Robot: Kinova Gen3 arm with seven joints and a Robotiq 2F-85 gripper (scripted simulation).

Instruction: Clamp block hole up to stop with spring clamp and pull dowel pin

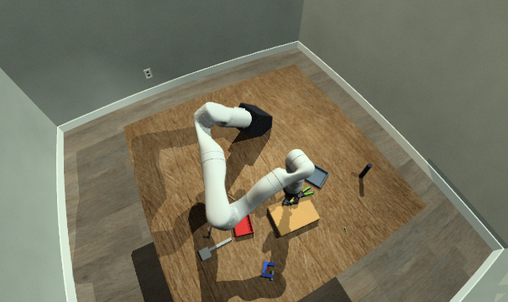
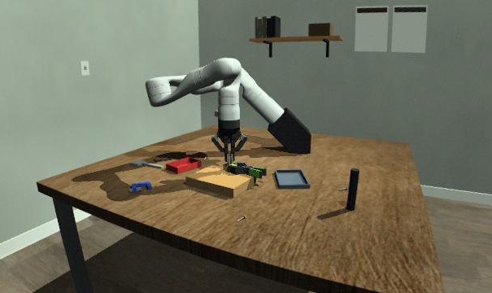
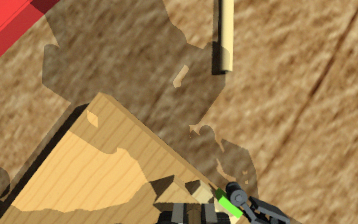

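Right now my hand is 20 mm above the dowel pin. The rest, counted from my hand: thin pale stick: 120 mm behind, 50 mm to the right, 70 mm below; small wooden block: 40 mm below; tan bench board: 60 mm ahead, 60 mm below.
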